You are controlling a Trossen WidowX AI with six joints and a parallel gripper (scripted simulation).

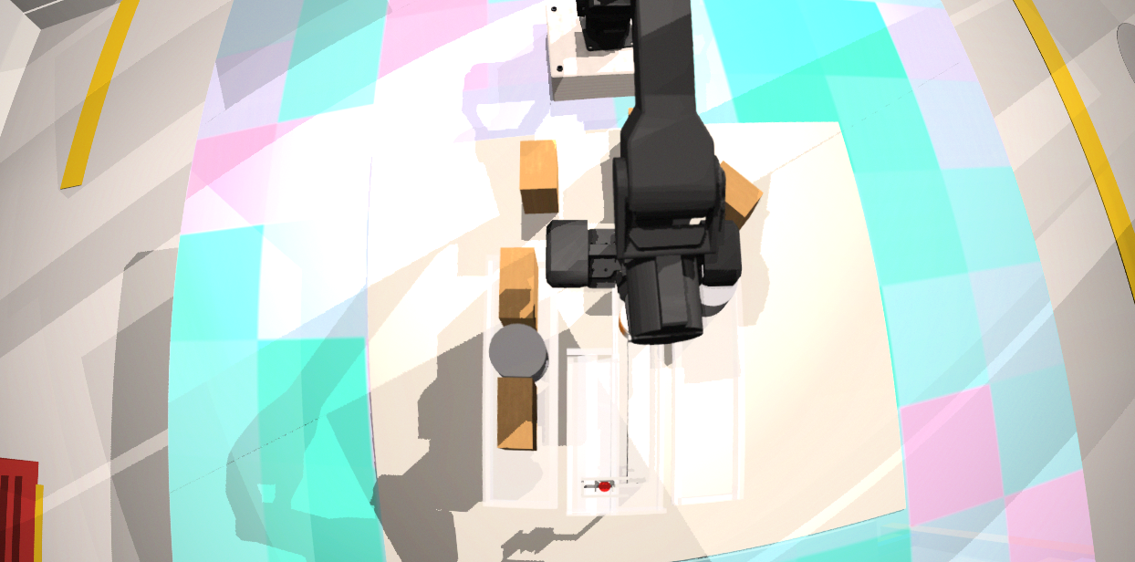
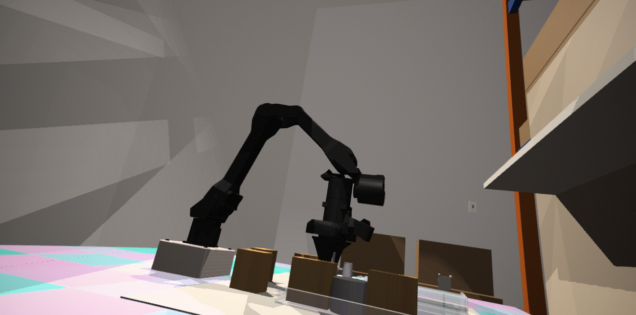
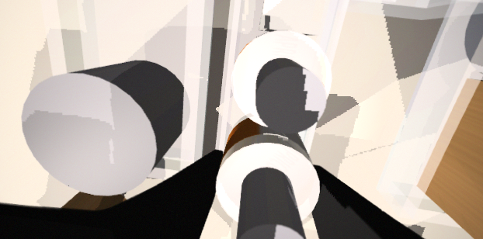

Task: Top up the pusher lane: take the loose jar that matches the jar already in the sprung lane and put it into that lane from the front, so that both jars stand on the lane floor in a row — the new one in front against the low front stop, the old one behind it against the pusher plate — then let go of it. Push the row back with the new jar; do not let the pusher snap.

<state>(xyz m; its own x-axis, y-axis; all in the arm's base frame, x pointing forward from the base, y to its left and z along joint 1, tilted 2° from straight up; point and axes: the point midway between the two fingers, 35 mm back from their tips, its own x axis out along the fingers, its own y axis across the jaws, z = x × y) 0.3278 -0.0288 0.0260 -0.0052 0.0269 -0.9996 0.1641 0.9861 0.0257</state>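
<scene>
Now: gripper tip 14 cm short of the clear sprung lane, 5 cm to the left of it and 3 cm above it. The rest, counted from my gripper tip: red mark: 22 cm ahead, 7 cm to the right, 3 cm above.
</scene>
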